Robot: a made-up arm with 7 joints. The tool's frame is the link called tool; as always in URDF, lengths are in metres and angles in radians.
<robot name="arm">
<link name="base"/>
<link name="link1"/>
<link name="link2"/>
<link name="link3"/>
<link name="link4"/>
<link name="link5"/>
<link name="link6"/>
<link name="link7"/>
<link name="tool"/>
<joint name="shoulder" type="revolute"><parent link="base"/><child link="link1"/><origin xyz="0 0 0.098" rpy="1.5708 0 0"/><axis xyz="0 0 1"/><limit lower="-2.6" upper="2.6"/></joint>
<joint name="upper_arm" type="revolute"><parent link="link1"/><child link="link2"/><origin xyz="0.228 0.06 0.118" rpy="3.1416 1.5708 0"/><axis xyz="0 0 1"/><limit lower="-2.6" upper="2.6"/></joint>
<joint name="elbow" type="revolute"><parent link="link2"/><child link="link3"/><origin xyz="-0.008 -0.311 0" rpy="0 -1.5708 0"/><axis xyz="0 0 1"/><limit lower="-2.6" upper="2.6"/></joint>
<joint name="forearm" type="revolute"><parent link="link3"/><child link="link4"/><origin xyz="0.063 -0.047 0.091" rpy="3.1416 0 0"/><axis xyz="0 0 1"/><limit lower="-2.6" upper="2.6"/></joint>
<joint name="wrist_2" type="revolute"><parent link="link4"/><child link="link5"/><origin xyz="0.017 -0.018 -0.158" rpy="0 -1.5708 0"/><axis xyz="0 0 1"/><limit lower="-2.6" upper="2.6"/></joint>
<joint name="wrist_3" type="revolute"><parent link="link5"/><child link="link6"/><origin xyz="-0.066 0.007 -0.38" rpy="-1.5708 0 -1.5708"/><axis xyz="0 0 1"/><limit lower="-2.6" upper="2.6"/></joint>
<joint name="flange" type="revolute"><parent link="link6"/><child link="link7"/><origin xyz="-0.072 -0.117 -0.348" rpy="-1.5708 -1.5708 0"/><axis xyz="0 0 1"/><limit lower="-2.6" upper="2.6"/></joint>
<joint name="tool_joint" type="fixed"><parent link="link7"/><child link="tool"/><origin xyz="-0.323 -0.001 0.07" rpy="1.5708 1.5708 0"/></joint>
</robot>
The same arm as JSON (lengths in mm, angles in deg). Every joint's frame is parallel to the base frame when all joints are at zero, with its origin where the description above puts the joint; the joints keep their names.
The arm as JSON. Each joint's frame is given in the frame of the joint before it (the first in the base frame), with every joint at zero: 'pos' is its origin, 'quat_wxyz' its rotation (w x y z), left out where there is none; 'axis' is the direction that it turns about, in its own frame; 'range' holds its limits. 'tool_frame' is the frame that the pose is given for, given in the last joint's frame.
{"length_unit": "mm", "angle_unit": "deg", "joints": [
  {"joint": "shoulder", "pos": [0.0, 0.0, 98.0], "axis": [0.0, -1.0, 0.0], "range": [-148.97, 148.97]},
  {"joint": "upper_arm", "pos": [228.0, -118.0, 60.0], "axis": [-1.0, 0.0, 0.0], "range": [-148.97, 148.97]},
  {"joint": "elbow", "pos": [0.0, -8.0, 311.0], "axis": [0.0, -1.0, 0.0], "range": [-148.97, 148.97]},
  {"joint": "forearm", "pos": [-63.0, -91.0, 47.0], "axis": [0.0, 1.0, 0.0], "range": [-148.97, 148.97]},
  {"joint": "wrist_2", "pos": [-17.0, -158.0, -18.0], "axis": [1.0, 0.0, 0.0], "range": [-148.97, 148.97]},
  {"joint": "wrist_3", "pos": [-380.0, -66.0, 7.0], "axis": [0.0, 1.0, 0.0], "range": [-148.97, 148.97]},
  {"joint": "flange", "pos": [117.0, -348.0, 72.0], "axis": [-1.0, 0.0, 0.0], "range": [-148.97, 148.97]}
], "tool_frame": {"pos": [-70.0, -323.0, 1.0], "quat_wxyz": [1.0, 0.0, 0.000002, 0.000002]}}

